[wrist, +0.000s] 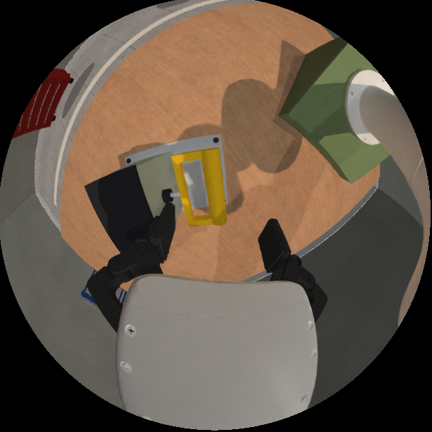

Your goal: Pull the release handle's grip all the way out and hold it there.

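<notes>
The yellow release handle's grip [216, 187] is a thick bar on a rectangular yellow frame, left of the view's middle. A short rod with a black collar [167, 195] joins the frame to a pale housing [159, 180] with a black top [117, 205]. The housing stands on a light grey base plate [172, 148]. My gripper [221, 222] is open, with nothing between its fingers. The left fingertip is close below the black collar and overlaps the housing's edge in view. The right finger is to the right of and below the grip. Whether the left finger touches the housing I cannot tell.
A green block [320, 115] stands at the upper right, with a robot arm's round white base [356, 107] on it. The wooden table top [190, 65] has a pale grey edge. A red slatted object [42, 105] is at the far left. A blue object [88, 294] shows at the lower left.
</notes>
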